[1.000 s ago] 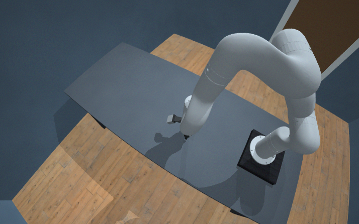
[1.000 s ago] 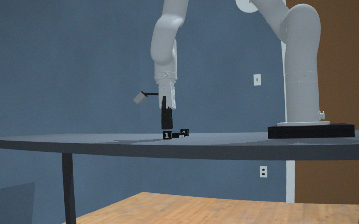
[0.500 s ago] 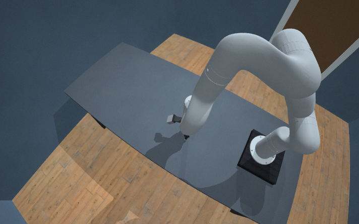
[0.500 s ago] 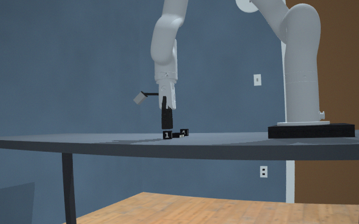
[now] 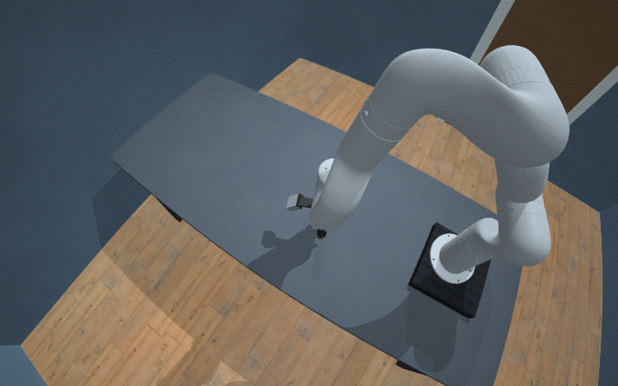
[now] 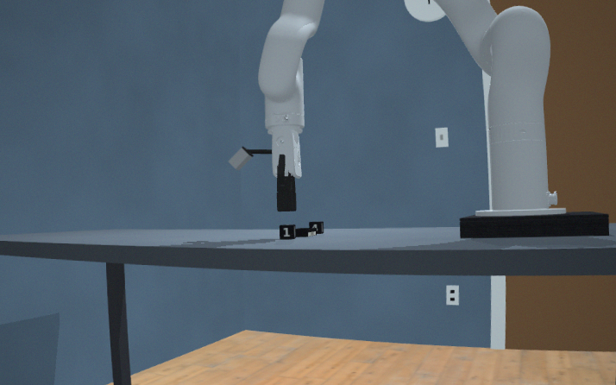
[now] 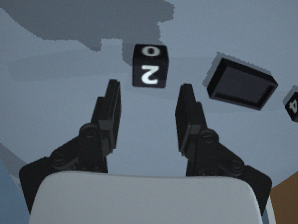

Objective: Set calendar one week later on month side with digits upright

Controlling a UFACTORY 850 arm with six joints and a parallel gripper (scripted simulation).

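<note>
My hand is 6 cm above the calendar cube. The rest, counted from my hand: black tray 3 cm ahead, 10 cm to the right, 7 cm below.
</note>
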